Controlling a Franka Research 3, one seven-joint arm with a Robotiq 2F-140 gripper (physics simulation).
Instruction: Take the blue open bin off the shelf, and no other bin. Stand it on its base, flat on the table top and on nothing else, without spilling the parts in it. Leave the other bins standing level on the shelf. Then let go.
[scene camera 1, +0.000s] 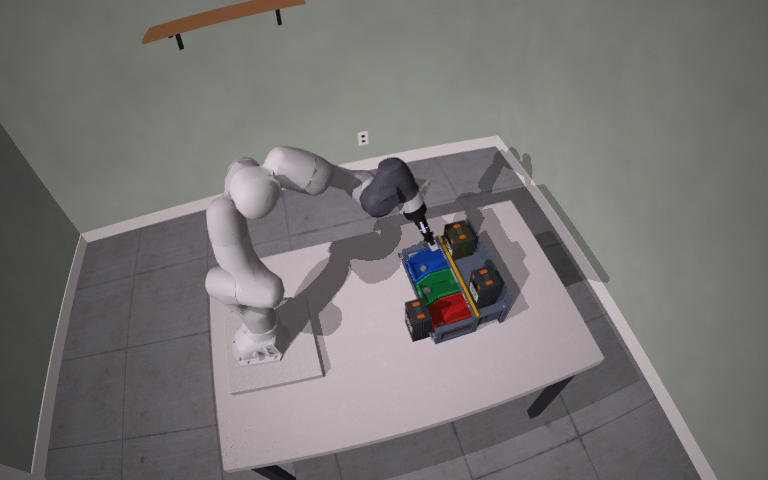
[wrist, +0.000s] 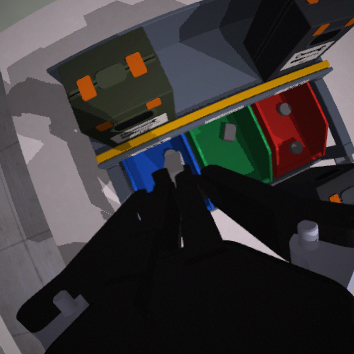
blue open bin: scene camera 1; wrist
green bin: scene camera 1 440, 282; wrist 249, 154
same spot on blue open bin: (wrist: 138, 167) = (scene camera 1: 435, 259)
